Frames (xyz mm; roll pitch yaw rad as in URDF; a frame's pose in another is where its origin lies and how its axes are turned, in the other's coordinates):
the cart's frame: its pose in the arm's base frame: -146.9 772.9 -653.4 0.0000 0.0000 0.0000
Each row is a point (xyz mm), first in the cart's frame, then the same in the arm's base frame.
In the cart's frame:
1: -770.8 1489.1 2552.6
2: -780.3 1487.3 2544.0
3: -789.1 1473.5 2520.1
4: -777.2 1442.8 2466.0
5: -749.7 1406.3 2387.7
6: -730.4 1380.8 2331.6
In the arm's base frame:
1: -917.7 2262.0 1899.2
2: -927.2 2260.2 1890.6
3: -936.0 2246.4 1866.7
4: -924.1 2215.7 1812.6
5: -896.6 2179.2 1734.3
6: -877.3 2153.7 1678.2

